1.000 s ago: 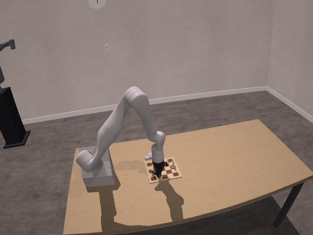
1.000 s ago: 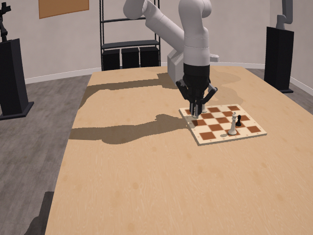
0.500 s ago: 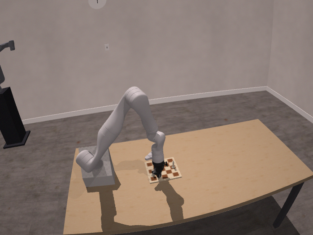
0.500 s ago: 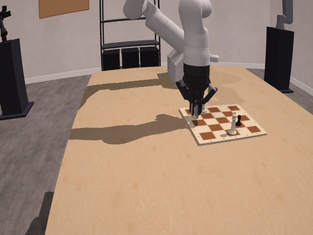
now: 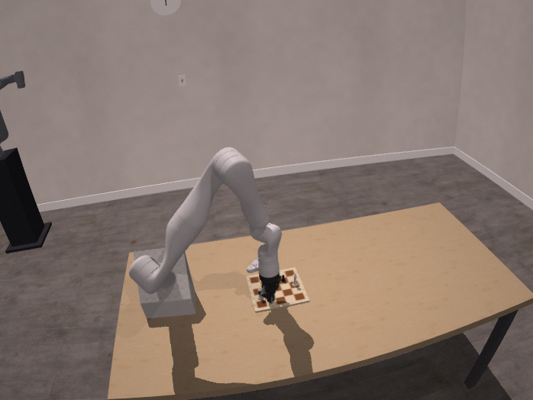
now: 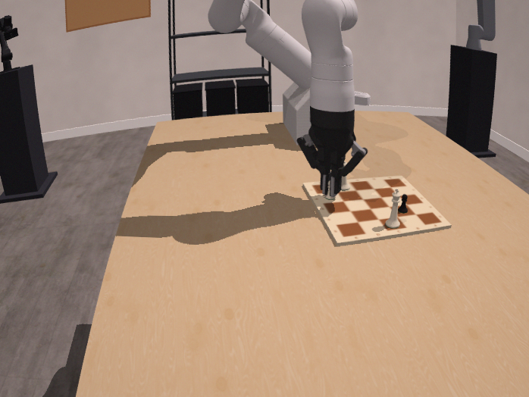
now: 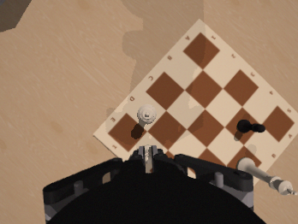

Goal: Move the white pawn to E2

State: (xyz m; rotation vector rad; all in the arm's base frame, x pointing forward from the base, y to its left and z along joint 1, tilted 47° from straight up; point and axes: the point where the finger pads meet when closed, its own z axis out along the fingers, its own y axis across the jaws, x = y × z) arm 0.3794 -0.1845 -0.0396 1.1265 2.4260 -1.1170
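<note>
The white pawn lies 1 cm below my hand. The rest, counted from my hand: white king (12 cm ahead, 7 cm to the left, 1 cm above); then black pawn (11 cm to the left, 8 cm ahead, 1 cm below); then chessboard (7 cm to the left, 4 cm ahead, 3 cm below).
</note>
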